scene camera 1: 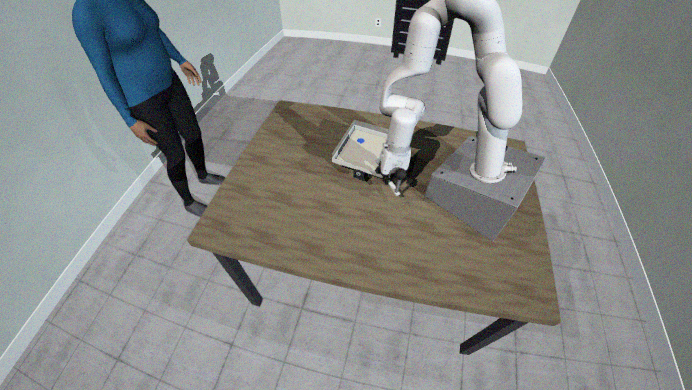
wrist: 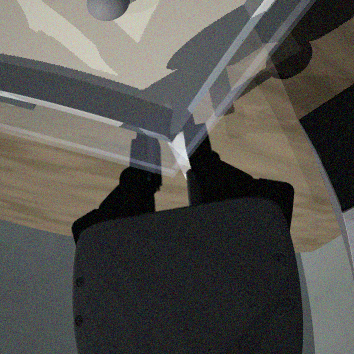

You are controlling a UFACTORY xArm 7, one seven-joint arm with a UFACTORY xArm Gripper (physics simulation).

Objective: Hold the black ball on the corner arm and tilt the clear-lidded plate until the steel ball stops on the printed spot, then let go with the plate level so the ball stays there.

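Note:
The clear-lidded plate [scene camera 1: 348,166] [wrist: 75,85] is over the table, with its near right corner at my gripper; its exact tilt is hard to judge. The printed blue spot [scene camera 1: 360,140] shows near the plate's far left part. The steel ball [wrist: 107,6] is inside the plate, at the top edge of the wrist view, some way in from the held corner and apart from the walls; I cannot make it out in the scene view. My gripper [scene camera 1: 396,183] [wrist: 169,127] is shut on the black ball under that corner. The ball itself is hidden by the plate corner and fingers.
The wooden table [scene camera 1: 325,235] carries the grey base block [scene camera 1: 462,200] of the arm at right. A black round part [scene camera 1: 358,175] shows below the plate's near edge, and another dark round part [wrist: 295,59] beside its wall. A person [scene camera 1: 125,55] stands left of the table.

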